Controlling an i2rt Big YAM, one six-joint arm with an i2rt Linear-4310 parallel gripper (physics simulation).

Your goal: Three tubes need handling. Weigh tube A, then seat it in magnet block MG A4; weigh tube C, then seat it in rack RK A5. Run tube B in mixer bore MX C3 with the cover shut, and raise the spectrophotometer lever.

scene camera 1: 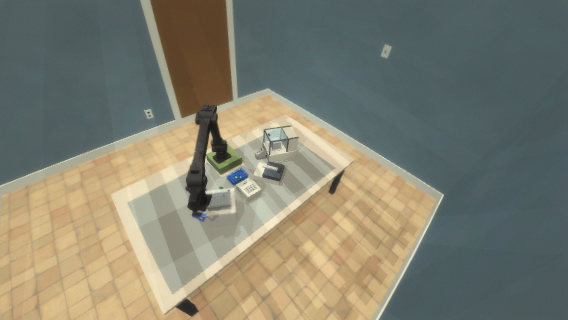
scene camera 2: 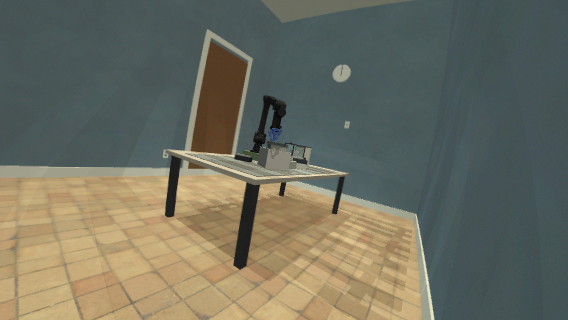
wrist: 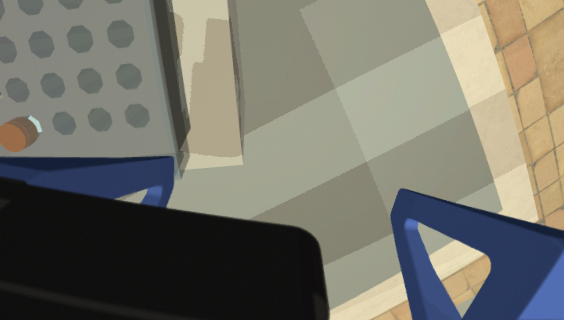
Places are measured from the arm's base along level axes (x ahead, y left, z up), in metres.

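Pixels of known places: gripper, fingertip midpoint: (scene camera 1: 204, 213) (scene camera 2: 273, 140) (wrist: 286, 187); arm's base, link origin: (scene camera 1: 222, 157) (scene camera 2: 256, 152).
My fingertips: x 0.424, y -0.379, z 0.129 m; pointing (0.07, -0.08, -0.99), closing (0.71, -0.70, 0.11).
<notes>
For each thing: its top centre in the pictures, then the offset to it from my fingertips. "spot": a spot on its surface instead. Level surfaces: height alone.
- orange-capped tube, surface spot: (wrist: 19, 134) spot: dx -0.072, dy +0.086, dz -0.005 m
- blue rack, surface spot: (scene camera 1: 236, 177) spot: dx -0.196, dy +0.346, dz -0.140 m
- glass-sided balance, top centre: (scene camera 1: 275, 132) (scene camera 2: 295, 143) dx -0.241, dy +0.770, dz +0.028 m
- dark device, top centre: (scene camera 1: 269, 166) (scene camera 2: 296, 156) dx -0.091, dy +0.567, dz -0.093 m
- table's, surface height: dz -0.198 m
- pale housing, top centre: (scene camera 1: 218, 190) (scene camera 2: 274, 142) dx -0.088, dy +0.146, dz -0.005 m
- low black box, top centre: (scene camera 2: 244, 154) dx -0.318, dy +0.087, dz -0.147 m
- small grey unit, top centre: (scene camera 1: 258, 150) dx -0.302, dy +0.642, dz -0.120 m
My gripper (scene camera 1: 200, 217) (scene camera 2: 275, 134) (wrist: 286, 187) is open and empty, its blue fingers spread wide above the table beside a grey block with rows of holes (scene camera 1: 220, 200) (wrist: 82, 142). An orange-capped tube (wrist: 19, 134) stands in a hole in the block's near row; its letter cannot be read. A blue rack (scene camera 1: 237, 176) holds small coloured items. A white device with a grid of holes (scene camera 1: 249, 189) stands beside it. A glass-sided balance (scene camera 1: 279, 145) stands toward the back. A white and dark device (scene camera 1: 272, 171) sits between them. Labels, lever position and cover state cannot be made out.
The arm stands on a green base (scene camera 1: 225, 161) at the table's (scene camera 1: 121, 199) back edge. The pale housing (scene camera 2: 275, 159) of the grey block rises below the gripper in scene camera 2. A low black box (scene camera 2: 243, 158) lies left of it. A small grey unit (scene camera 1: 259, 152) stands beside the balance.
</notes>
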